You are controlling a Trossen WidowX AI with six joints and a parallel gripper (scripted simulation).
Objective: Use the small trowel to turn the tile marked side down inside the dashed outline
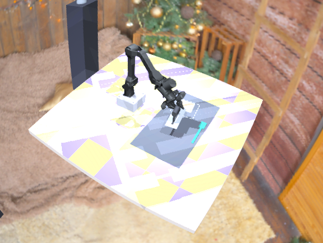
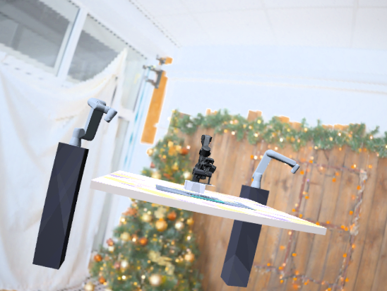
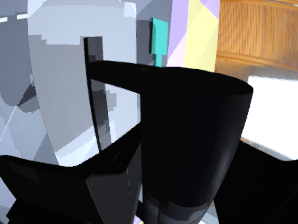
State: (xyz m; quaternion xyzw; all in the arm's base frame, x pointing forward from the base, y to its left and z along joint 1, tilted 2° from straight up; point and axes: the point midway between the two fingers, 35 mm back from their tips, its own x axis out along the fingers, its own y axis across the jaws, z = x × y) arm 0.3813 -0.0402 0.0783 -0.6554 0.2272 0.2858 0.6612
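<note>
Right now my gripper tip is 130 mm short of the teal trowel, 20 mm to the right of it and 130 mm above it. Round my gripper tip: grey mat 10 mm behind, 10 mm to the left, 150 mm below; then white tile 40 mm behind, 190 mm to the left, 130 mm below; then plastering float 30 mm behind, 10 mm below.
</note>
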